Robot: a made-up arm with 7 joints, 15 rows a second.
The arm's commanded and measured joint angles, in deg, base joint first. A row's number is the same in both.
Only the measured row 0 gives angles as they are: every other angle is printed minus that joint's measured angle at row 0.
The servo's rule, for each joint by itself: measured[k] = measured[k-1] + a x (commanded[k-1-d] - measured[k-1]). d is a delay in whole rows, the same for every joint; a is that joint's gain. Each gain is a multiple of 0.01, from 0.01 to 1. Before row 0 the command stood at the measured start. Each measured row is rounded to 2 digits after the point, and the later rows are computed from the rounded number. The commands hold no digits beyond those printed.
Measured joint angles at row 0:
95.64 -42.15 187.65 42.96 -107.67 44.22 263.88
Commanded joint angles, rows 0 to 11:
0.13 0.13 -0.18 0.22 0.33 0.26 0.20
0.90 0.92 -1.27 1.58 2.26 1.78 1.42
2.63 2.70 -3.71 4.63 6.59 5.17 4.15
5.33 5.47 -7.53 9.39 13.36 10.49 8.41
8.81 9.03 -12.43 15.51 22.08 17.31 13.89
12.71 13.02 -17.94 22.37 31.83 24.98 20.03
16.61 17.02 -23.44 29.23 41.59 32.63 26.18
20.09 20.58 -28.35 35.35 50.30 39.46 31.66
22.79 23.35 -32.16 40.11 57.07 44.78 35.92
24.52 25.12 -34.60 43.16 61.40 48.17 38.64
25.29 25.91 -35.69 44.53 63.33 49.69 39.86
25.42 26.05 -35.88 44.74 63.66 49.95 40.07
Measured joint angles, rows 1 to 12:
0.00 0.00 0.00 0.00 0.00 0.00 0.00
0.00 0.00 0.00 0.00 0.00 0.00 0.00
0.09 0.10 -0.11 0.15 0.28 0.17 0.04
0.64 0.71 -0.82 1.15 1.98 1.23 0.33
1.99 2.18 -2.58 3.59 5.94 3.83 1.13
4.26 4.61 -5.60 7.65 12.32 8.23 2.66
7.35 7.88 -9.77 13.15 20.71 14.22 5.02
10.99 11.68 -14.75 19.60 30.27 21.32 8.17
14.81 15.63 -20.05 26.34 40.01 28.78 11.95
18.40 19.29 -25.11 32.65 48.86 35.83 16.09
21.39 22.29 -29.41 37.87 55.92 41.74 20.25
23.52 24.38 -32.58 41.57 60.63 45.98 24.11
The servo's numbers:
d 2
a 0.68 0.74 0.61 0.70 0.86 0.66 0.21

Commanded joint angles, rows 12 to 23:
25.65 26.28 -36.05 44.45 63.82 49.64 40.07
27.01 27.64 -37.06 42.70 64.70 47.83 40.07
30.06 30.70 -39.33 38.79 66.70 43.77 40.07
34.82 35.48 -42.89 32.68 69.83 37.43 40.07
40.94 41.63 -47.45 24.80 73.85 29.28 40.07
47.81 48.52 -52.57 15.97 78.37 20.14 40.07
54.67 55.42 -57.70 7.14 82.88 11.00 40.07
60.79 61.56 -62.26 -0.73 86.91 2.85 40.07
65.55 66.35 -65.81 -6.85 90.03 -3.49 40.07
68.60 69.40 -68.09 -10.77 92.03 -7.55 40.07
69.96 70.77 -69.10 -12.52 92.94 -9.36 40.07
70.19 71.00 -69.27 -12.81 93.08 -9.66 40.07
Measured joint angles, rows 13 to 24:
24.72 25.51 -34.48 43.64 62.95 48.43 27.42
25.20 25.91 -35.33 44.41 63.56 49.43 30.08
25.51 26.18 -35.77 44.44 63.78 49.57 32.18
26.53 27.26 -36.56 43.22 64.57 48.42 33.84
28.93 29.81 -38.25 40.12 66.40 45.35 35.15
32.94 34.01 -41.08 34.91 69.35 40.12 36.18
38.38 39.65 -44.97 27.83 73.22 32.97 37.00
44.79 46.21 -49.61 19.53 77.65 24.50 37.64
51.51 53.03 -54.54 10.86 82.15 15.59 38.15
57.82 59.34 -59.25 2.75 86.24 7.18 38.55
63.08 64.53 -63.25 -3.97 89.50 0.14 38.87
66.83 68.13 -66.20 -8.73 91.68 -4.94 39.12

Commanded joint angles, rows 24 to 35:
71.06 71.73 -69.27 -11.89 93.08 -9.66 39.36
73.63 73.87 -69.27 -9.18 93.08 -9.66 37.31
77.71 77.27 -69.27 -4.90 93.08 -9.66 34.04
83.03 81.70 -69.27 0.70 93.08 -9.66 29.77
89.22 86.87 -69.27 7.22 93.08 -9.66 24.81
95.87 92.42 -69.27 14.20 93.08 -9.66 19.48
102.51 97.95 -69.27 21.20 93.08 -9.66 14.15
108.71 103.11 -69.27 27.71 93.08 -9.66 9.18
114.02 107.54 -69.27 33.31 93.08 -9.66 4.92
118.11 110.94 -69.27 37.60 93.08 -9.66 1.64
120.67 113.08 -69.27 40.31 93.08 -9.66 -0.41
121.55 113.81 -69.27 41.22 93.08 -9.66 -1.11
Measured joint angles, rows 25 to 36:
68.96 70.08 -67.97 -11.38 92.76 -7.86 39.32
69.80 70.76 -68.76 -12.38 93.04 -9.05 39.48
70.66 71.48 -69.07 -12.04 93.07 -9.45 39.45
72.68 73.25 -69.19 -10.04 93.08 -9.59 39.00
76.10 76.22 -69.24 -6.44 93.08 -9.64 37.96
80.81 80.28 -69.26 -1.44 93.08 -9.65 36.24
86.53 85.16 -69.27 4.62 93.08 -9.66 33.84
92.88 90.53 -69.27 11.33 93.08 -9.66 30.82
99.43 96.02 -69.27 18.24 93.08 -9.66 27.32
105.74 101.27 -69.27 24.87 93.08 -9.66 23.51
111.37 105.91 -69.27 30.78 93.08 -9.66 19.61
115.95 109.63 -69.27 35.55 93.08 -9.66 15.84

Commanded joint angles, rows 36 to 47:
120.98 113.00 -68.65 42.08 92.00 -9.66 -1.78
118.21 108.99 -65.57 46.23 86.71 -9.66 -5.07
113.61 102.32 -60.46 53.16 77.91 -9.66 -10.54
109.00 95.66 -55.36 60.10 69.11 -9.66 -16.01
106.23 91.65 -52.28 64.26 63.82 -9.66 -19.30
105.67 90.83 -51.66 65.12 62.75 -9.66 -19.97
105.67 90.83 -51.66 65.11 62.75 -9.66 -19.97
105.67 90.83 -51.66 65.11 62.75 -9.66 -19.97
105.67 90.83 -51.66 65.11 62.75 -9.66 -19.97
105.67 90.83 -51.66 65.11 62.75 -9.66 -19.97
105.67 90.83 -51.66 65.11 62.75 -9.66 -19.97
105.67 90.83 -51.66 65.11 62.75 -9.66 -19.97
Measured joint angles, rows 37 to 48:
119.16 112.18 -69.27 38.88 93.08 -9.66 12.43
120.79 113.39 -69.27 40.52 93.08 -9.66 9.59
120.92 113.10 -68.89 41.61 92.15 -9.66 7.20
119.08 110.06 -66.86 44.84 87.47 -9.66 4.62
115.36 104.33 -62.96 50.66 79.25 -9.66 1.44
111.04 97.91 -58.32 57.27 70.53 -9.66 -2.22
107.77 93.28 -54.64 62.16 64.76 -9.66 -5.81
106.34 91.47 -52.82 64.23 63.03 -9.66 -8.78
105.88 91.00 -52.11 64.85 62.79 -9.66 -11.13
105.74 90.87 -51.84 65.03 62.76 -9.66 -12.99
105.69 90.84 -51.73 65.09 62.75 -9.66 -14.46
105.68 90.83 -51.69 65.10 62.75 -9.66 -15.62

